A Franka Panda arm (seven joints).
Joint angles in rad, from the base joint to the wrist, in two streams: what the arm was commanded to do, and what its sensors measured. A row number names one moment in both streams.
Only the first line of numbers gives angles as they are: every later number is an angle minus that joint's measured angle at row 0.
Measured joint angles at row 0:
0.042, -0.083, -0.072, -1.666, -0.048, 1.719, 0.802
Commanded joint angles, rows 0 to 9:
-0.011, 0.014, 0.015, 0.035, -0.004, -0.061, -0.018
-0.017, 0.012, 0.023, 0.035, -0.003, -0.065, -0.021
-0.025, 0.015, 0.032, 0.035, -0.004, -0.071, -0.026
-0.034, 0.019, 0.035, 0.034, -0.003, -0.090, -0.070
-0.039, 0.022, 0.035, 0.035, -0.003, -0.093, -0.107
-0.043, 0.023, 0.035, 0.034, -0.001, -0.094, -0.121
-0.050, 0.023, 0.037, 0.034, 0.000, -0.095, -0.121
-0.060, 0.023, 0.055, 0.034, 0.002, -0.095, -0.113
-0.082, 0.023, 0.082, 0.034, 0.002, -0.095, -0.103
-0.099, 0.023, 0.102, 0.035, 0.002, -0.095, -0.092
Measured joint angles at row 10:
-0.037, 0.010, 0.028, 0.009, 0.000, -0.070, -0.100
